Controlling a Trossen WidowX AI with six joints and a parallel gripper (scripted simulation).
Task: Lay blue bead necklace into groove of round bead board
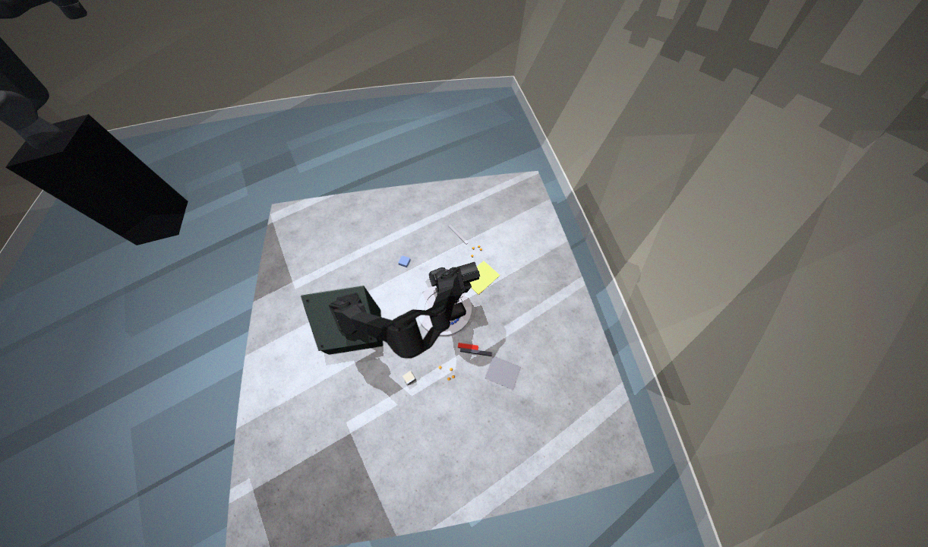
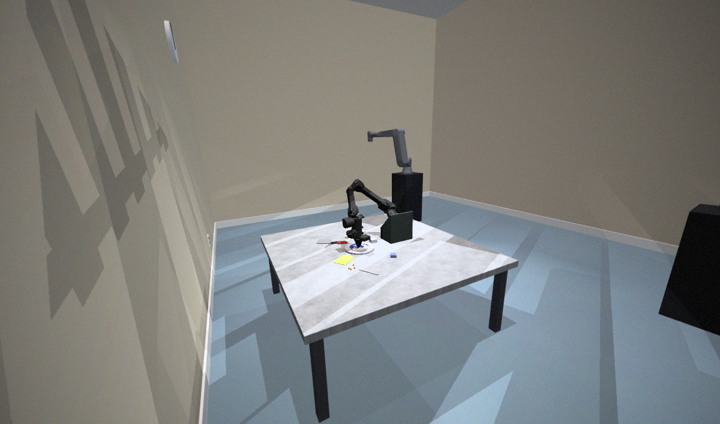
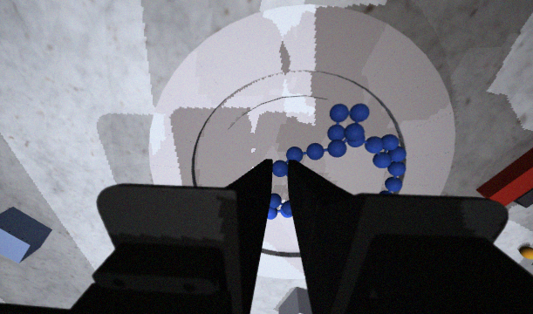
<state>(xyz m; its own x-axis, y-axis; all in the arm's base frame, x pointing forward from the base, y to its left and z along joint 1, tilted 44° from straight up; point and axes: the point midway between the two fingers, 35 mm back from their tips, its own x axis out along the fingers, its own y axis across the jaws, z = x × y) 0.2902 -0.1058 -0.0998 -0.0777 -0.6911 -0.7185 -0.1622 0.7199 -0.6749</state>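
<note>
Now: gripper tip 20 mm to the left of the round white bead board, 20 mm past it and 10 mm above it. Also, from my gripper tip: blue block 220 mm to the left, 120 mm behind, 10 mm below; yellow sheet 150 mm ahead, 80 mm to the left, 20 mm below; grey tool 190 mm to the right, 40 mm ahead, 20 mm below.
</note>
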